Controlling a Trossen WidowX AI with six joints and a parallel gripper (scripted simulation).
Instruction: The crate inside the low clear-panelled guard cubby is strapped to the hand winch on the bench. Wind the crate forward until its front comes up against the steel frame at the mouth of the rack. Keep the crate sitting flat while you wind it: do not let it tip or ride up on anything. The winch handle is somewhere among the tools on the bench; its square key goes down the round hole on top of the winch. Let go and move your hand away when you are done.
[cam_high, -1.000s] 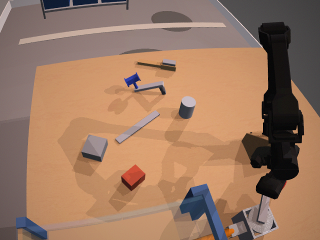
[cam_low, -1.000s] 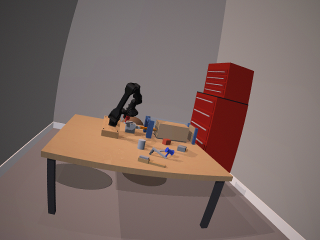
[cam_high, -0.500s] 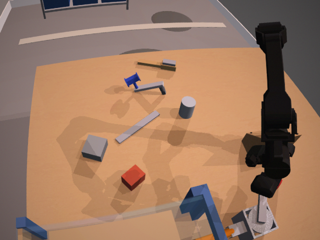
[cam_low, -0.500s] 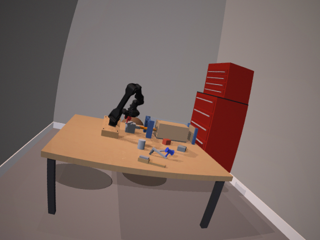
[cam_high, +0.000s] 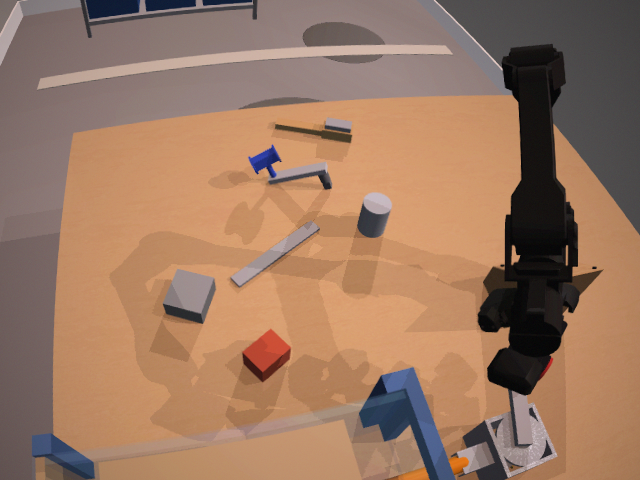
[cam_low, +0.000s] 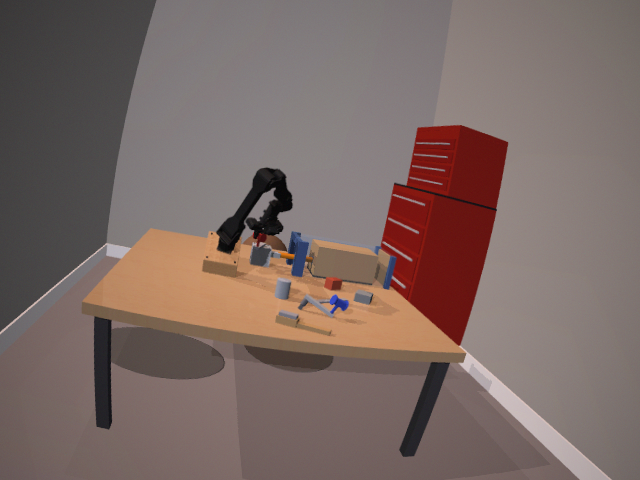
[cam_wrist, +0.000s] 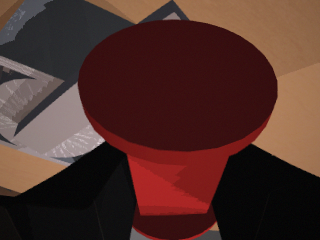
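My gripper tip is now 20 mm short of the red-gripped winch handle, 30 mm to the right of it and 30 mm above it. The rest, counted from my gripper tip: blue steel frame: 180 mm ahead, 110 mm to the left, 30 mm below; then red knob: 10 mm ahead, 10 mm to the right; then grey winch: 10 mm ahead, 80 mm to the left, 100 mm below.
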